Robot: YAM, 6 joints.
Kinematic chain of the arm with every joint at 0, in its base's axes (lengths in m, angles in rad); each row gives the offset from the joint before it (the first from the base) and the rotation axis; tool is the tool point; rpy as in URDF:
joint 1: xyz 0 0 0.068 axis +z
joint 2: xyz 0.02 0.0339 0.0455 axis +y
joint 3: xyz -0.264 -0.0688 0 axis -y
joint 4: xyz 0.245 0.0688 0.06 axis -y
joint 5: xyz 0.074 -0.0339 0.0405 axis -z
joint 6: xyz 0.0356 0 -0.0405 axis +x
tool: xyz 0 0 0 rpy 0 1.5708 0
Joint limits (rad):
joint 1: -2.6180..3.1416
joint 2: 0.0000..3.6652
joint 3: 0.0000..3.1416
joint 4: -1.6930..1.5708
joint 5: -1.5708..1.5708
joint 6: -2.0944..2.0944
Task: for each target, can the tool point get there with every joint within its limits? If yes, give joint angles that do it. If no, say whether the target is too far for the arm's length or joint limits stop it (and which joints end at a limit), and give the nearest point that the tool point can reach.
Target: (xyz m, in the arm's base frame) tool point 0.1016 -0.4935 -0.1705
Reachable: yes | joints -1.4157 3.2920 2.0011 1.0329 -0.7444 0.3783
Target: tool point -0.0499 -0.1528 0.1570
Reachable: yes | joints -2.0941 1.0231 0.3364 -0.3090 -1.1996 0.8614
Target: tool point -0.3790 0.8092 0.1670
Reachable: no: too far | nearest point -0.2734 0.5838 0.1518 | short by 0.249 m
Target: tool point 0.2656 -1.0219 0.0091
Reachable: no: too far | nearest point 0.1617 -0.6220 0.0507 | short by 0.415 m
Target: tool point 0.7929 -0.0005 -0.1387
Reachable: no: too far | nearest point 0.6150 -0.0004 -0.0806 | short by 0.187 m
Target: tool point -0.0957 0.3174 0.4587
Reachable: yes | joints 1.8096 1.5192 1.7483 -0.5443 -0.5261 -0.9404
